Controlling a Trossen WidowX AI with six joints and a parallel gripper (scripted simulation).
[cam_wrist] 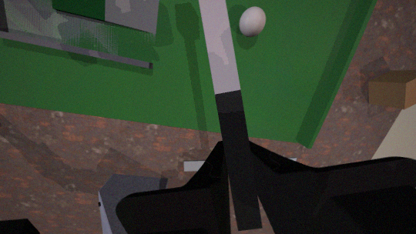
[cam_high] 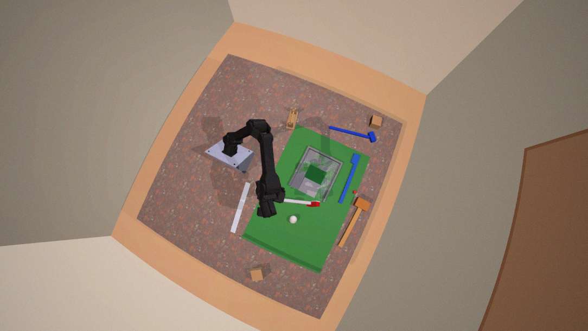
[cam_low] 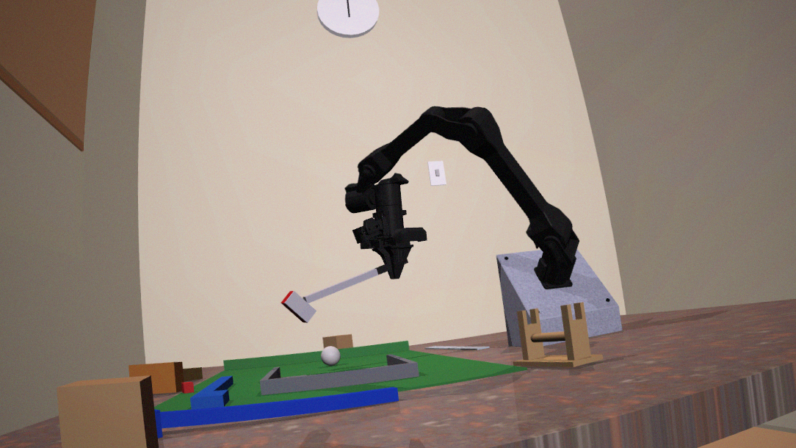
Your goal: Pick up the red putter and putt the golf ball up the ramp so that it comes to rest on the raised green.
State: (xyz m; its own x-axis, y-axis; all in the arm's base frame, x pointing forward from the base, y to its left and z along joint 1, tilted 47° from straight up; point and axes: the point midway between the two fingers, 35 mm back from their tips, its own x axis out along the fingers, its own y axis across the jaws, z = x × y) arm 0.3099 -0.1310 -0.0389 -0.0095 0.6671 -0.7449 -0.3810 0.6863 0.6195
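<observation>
Now: gripper tip 110 mm short of the red putter, 50 mm to the right of it and 10 mm above it. From my gripper tip the other things lie so: wooden stand 120 mm behind, 480 mm to the left, 140 mm below; then green mat 170 mm ahead, 110 mm to the left, 170 mm below; then white golf ball 150 mm ahead, 40 mm to the right, 150 mm below.
</observation>
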